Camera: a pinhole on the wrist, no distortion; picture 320 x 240 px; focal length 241.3 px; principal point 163.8 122.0 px. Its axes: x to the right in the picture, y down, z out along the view. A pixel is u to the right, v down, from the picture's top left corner.
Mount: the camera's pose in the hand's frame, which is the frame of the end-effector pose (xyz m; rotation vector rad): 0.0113 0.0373 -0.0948 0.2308 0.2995 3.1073
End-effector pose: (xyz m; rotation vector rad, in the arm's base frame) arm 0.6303 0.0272 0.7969 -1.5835 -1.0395 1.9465
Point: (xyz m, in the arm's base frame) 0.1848 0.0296 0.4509
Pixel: 57.0 92.3
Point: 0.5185 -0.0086 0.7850
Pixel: 200.4 194.1
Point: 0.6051 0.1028 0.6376
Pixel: outside the picture
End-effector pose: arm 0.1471 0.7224 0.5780 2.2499 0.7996 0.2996
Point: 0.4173 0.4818 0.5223
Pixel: 169.8 61.8
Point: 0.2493 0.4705 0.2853
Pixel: 245.0 201.6
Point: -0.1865 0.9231 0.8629
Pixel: behind the camera
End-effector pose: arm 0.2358 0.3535 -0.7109 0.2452 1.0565 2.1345
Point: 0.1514 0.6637 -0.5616
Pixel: 40.3 167.6
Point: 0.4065 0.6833 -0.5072
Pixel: 167.9 222.2
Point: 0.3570 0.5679 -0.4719
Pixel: 191.4 173.0
